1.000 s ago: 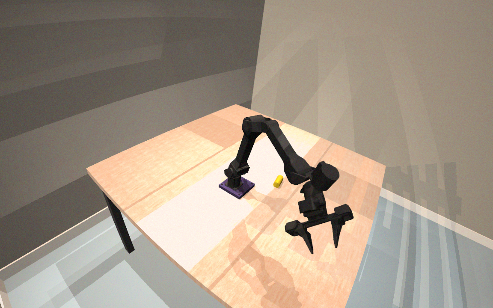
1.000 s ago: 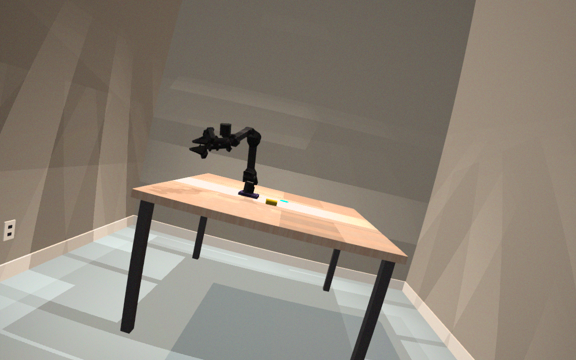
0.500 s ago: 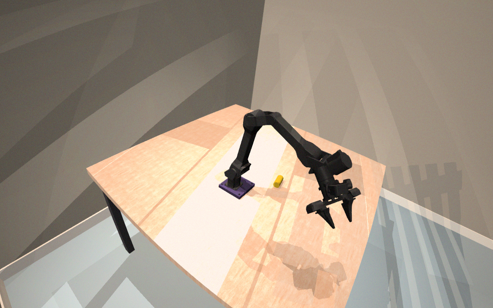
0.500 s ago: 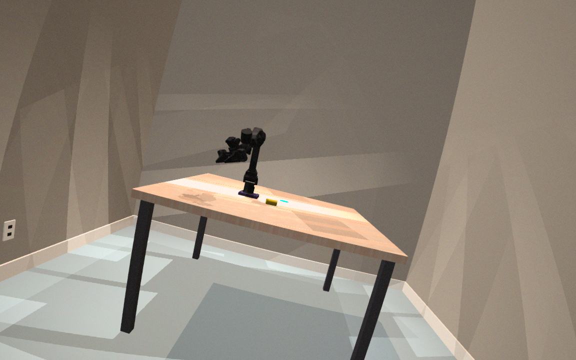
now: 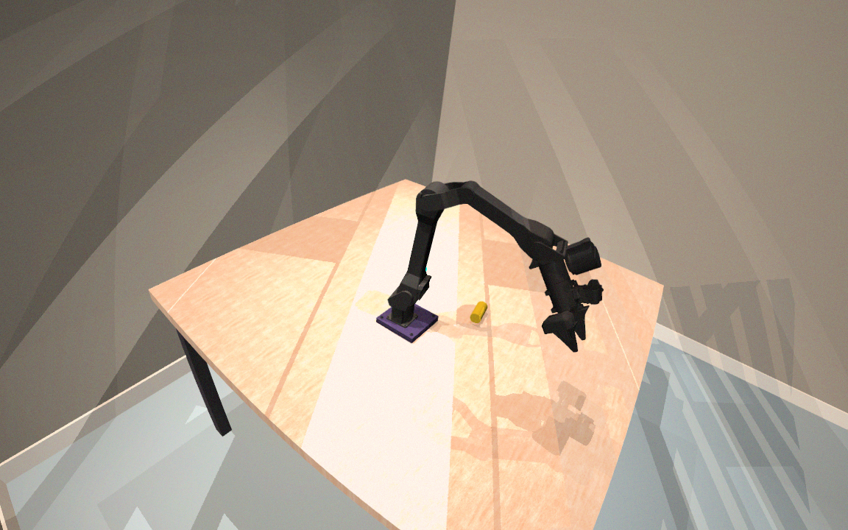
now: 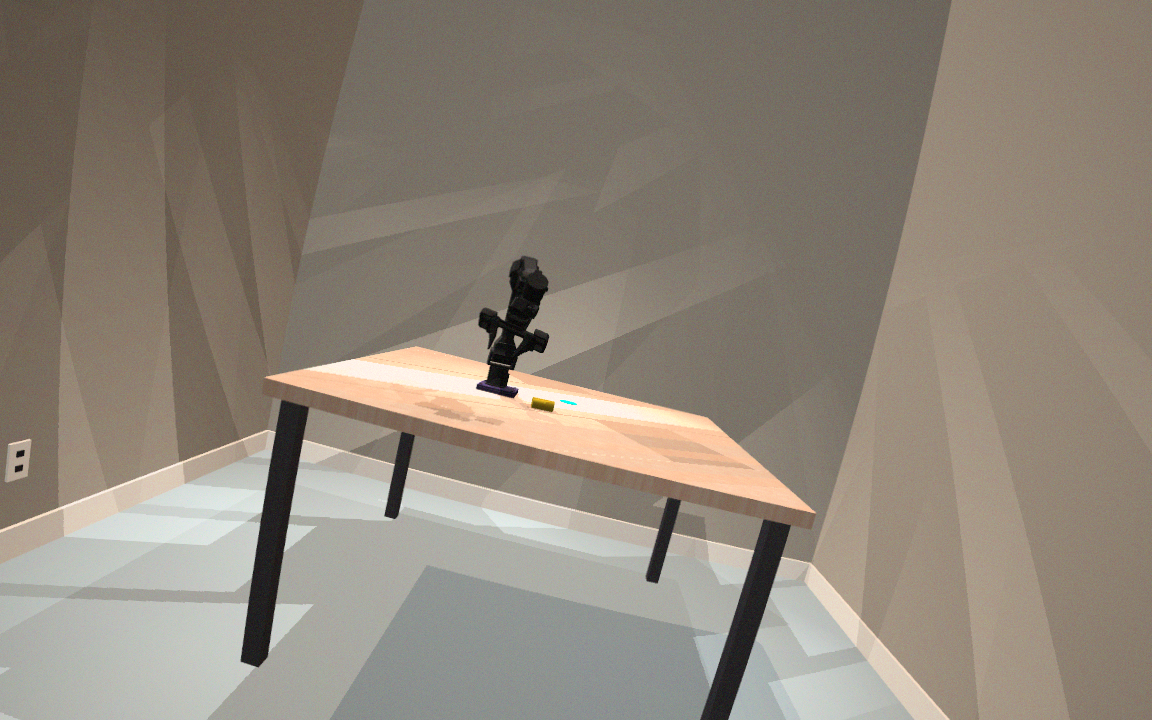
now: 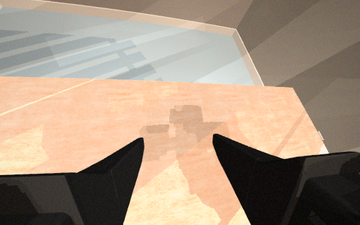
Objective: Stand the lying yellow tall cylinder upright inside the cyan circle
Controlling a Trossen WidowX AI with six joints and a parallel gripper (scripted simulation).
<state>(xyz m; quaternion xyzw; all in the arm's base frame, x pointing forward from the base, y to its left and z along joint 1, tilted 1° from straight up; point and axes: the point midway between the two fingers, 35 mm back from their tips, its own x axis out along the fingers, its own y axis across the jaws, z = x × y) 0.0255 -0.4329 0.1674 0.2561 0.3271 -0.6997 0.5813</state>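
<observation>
The yellow tall cylinder is 14 cm ahead of my gripper tip, 30 cm to the left of it and 15 cm below it. Also, from my gripper tip: cyan circle (23 cm ahead, 56 cm to the left, 16 cm below).
</observation>
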